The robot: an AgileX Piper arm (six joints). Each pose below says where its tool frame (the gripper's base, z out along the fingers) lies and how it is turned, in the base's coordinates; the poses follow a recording.
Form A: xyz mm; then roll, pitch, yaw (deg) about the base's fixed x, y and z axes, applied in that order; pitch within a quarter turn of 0, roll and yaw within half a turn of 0.
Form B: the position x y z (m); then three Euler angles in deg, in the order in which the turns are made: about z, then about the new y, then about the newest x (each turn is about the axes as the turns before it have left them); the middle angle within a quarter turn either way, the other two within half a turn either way. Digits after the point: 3 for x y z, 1 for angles.
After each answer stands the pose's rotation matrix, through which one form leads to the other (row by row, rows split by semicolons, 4 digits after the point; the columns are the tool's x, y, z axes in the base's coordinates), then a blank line. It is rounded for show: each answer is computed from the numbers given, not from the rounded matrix.
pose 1, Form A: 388 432 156 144.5 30.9 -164.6
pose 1, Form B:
0.388 0.432 0.156 -164.6 30.9 144.5
-0.8273 -0.5037 0.2489; -0.2279 0.7057 0.6709; -0.5135 0.4983 -0.6986

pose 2, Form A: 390 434 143 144.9 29.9 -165.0
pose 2, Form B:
0.390 0.434 0.143 -165.0 29.9 144.9
-0.8374 -0.4886 0.2451; -0.2244 0.7161 0.6610; -0.4985 0.4985 -0.7093

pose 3, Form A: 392 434 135 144.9 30.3 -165.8
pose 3, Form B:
0.392 0.434 0.135 -165.8 30.3 144.9
-0.8370 -0.4819 0.2591; -0.2118 0.7220 0.6587; -0.5045 0.4965 -0.7064

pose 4, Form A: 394 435 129 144.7 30.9 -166.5
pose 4, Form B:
0.394 0.435 0.129 -166.5 30.9 144.7
-0.8344 -0.4791 0.2726; -0.2003 0.7243 0.6597; -0.5135 0.4958 -0.7003

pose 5, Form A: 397 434 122 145.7 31.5 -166.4
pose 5, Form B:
0.397 0.434 0.122 -166.4 31.5 145.7
-0.8287 -0.4804 0.2870; -0.2005 0.7337 0.6492; -0.5225 0.4805 -0.7044

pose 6, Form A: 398 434 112 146.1 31.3 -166.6
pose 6, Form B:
0.398 0.434 0.112 -166.6 31.3 146.1
-0.8312 -0.4742 0.2902; -0.1980 0.7403 0.6425; -0.5195 0.4766 -0.7092

